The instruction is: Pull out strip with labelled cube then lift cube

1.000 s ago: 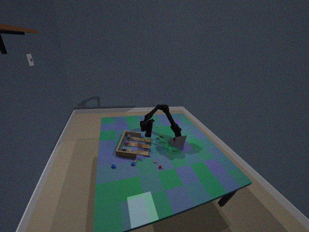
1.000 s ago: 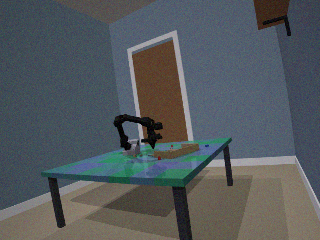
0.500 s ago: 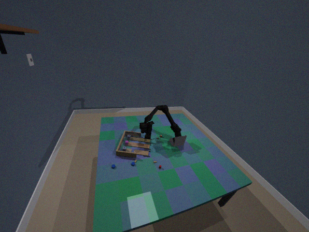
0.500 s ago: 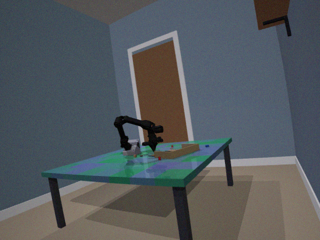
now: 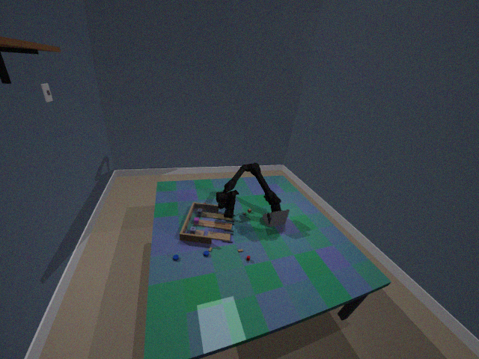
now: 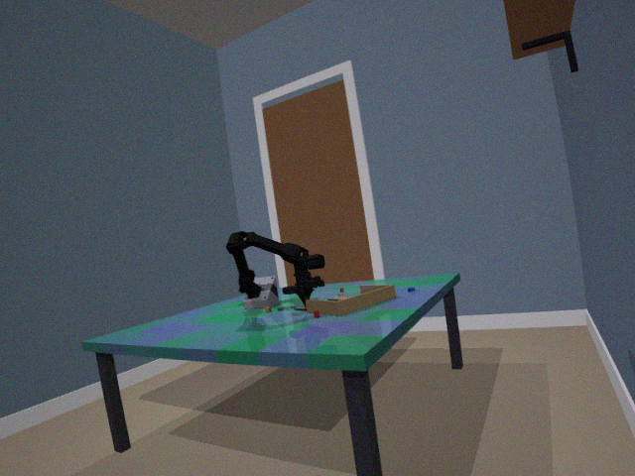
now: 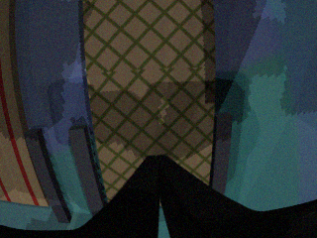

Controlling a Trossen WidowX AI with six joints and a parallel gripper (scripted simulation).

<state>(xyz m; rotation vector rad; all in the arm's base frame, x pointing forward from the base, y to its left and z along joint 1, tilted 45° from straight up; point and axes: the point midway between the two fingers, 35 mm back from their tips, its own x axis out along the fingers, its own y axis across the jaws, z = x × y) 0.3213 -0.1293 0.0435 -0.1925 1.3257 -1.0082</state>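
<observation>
The cross-hatched tan strip lies 9 cm ahead of my gripper tip and 5 cm to the right of it. Also, from my gripper tip: brown block (18 cm behind, 2 cm to the right).
</observation>
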